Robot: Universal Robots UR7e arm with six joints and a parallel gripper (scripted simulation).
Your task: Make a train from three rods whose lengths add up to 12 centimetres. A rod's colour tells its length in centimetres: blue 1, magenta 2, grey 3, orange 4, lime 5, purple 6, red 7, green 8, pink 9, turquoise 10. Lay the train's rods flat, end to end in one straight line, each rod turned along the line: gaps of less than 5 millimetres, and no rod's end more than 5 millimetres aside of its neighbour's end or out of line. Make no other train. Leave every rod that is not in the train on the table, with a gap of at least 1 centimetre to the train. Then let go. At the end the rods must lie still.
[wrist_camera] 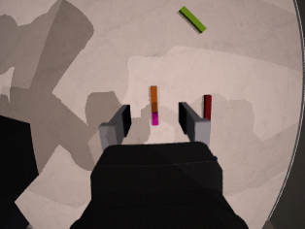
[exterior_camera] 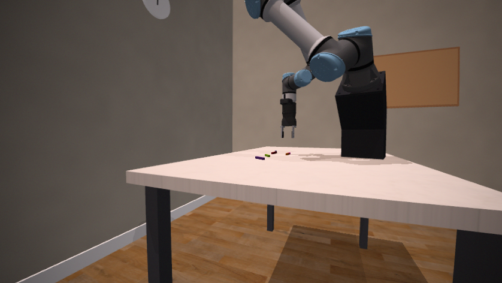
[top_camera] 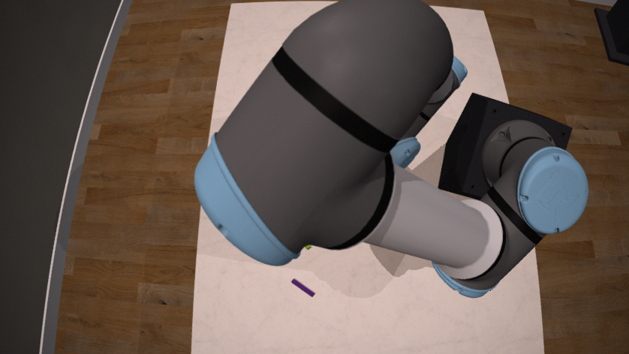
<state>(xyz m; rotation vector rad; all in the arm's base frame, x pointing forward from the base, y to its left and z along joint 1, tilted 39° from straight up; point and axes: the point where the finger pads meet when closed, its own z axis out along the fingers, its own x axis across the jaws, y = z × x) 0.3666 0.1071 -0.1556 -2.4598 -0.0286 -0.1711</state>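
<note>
The purple rod lies 40 mm ahead of my hand, 240 mm to the left of it and 100 mm below it. Also, from my hand: magenta rod (30 mm to the right, 100 mm below); then red rod (90 mm ahead, 30 mm to the right, 100 mm below); then orange rod (100 mm below).
</note>
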